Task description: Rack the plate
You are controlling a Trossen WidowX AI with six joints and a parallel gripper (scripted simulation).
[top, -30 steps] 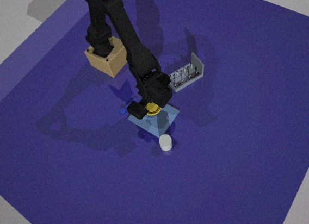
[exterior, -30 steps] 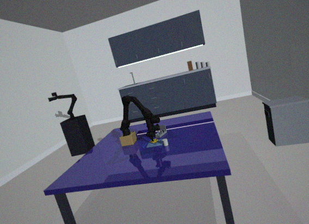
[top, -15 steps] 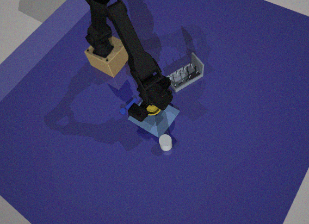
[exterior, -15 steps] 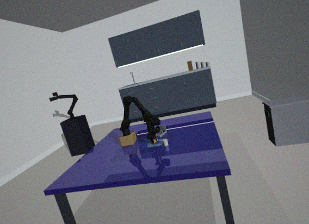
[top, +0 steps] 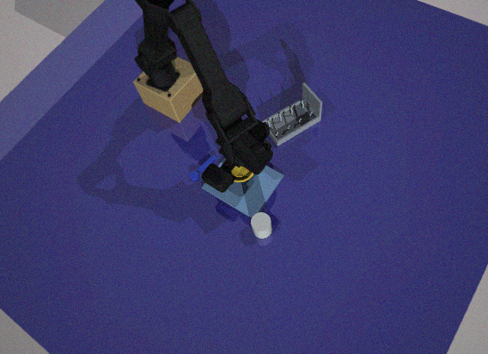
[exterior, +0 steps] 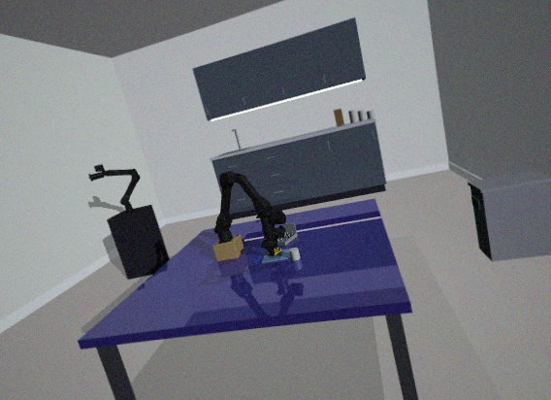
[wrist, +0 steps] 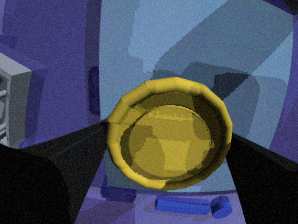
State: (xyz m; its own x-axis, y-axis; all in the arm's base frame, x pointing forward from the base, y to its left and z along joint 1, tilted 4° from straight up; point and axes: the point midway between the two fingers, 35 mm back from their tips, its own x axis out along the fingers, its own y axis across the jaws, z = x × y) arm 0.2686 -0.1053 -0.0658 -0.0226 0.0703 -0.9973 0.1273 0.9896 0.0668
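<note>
Right now the grey dish rack is 5 cm ahead of my gripper tip, 17 cm to the left of it and 1 cm above it. Round my gripper tip: white cup (11 cm ahead, 11 cm to the right, 2 cm above); then blue utensil (9 cm behind, 4 cm to the right, 1 cm below).
</note>
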